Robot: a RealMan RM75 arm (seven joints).
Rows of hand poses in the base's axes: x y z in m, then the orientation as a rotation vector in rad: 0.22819 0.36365 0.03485 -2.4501 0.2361 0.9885; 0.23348 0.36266 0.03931 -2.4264 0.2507 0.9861; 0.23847 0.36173 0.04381 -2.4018 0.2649 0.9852; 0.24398 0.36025 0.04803 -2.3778 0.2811 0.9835; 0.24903 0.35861 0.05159 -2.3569 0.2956 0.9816; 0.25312 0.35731 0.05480 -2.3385 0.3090 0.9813; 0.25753 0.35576 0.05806 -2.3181 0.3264 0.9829; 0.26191 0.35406 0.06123 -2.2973 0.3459 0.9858; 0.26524 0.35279 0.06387 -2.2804 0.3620 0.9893; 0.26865 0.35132 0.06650 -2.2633 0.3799 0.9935; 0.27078 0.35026 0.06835 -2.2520 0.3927 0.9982
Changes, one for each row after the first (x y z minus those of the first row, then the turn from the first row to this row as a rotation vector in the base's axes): 0.00529 -0.00099 0.00446 0.0165 0.0058 -0.0181; 0.01028 -0.00192 0.00896 0.0334 0.0127 -0.0359; 0.01579 -0.00340 0.01318 0.0491 0.0195 -0.0551; 0.02084 -0.00504 0.01674 0.0626 0.0253 -0.0722; 0.02493 -0.00634 0.01995 0.0739 0.0315 -0.0873; 0.02934 -0.00789 0.02321 0.0849 0.0403 -0.1052; 0.03372 -0.00959 0.02638 0.0950 0.0506 -0.1241; 0.03705 -0.01086 0.02902 0.1028 0.0599 -0.1393; 0.04046 -0.01233 0.03165 0.1096 0.0702 -0.1555; 0.04259 -0.01339 0.03350 0.1133 0.0786 -0.1662
